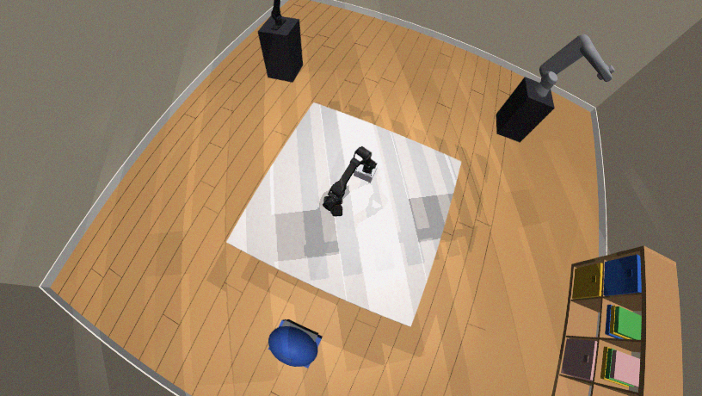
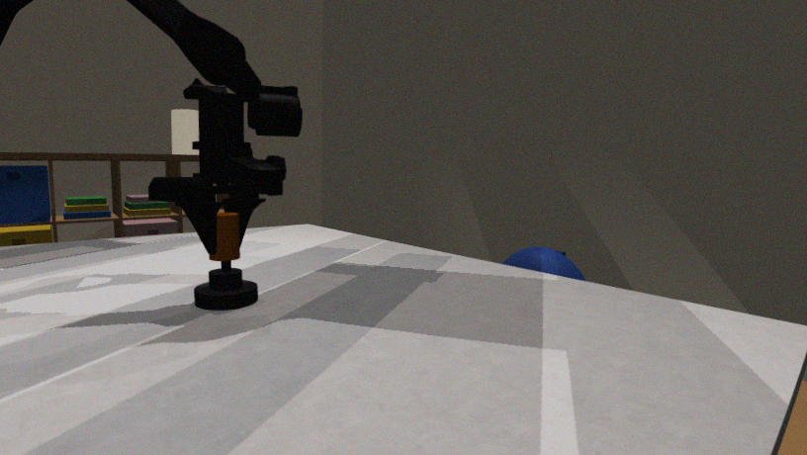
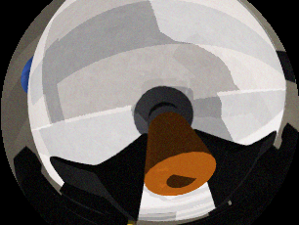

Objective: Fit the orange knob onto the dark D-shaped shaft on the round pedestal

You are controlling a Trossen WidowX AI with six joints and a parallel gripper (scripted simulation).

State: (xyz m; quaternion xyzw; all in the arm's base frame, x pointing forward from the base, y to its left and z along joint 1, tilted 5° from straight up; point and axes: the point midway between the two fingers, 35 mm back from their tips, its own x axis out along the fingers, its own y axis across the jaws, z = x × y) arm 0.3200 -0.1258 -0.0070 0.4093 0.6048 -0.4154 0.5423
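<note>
Right now the orange knob is 2 cm above my gripper tip. Round my gripper tip: dark pedestal: 4 cm below.
</note>
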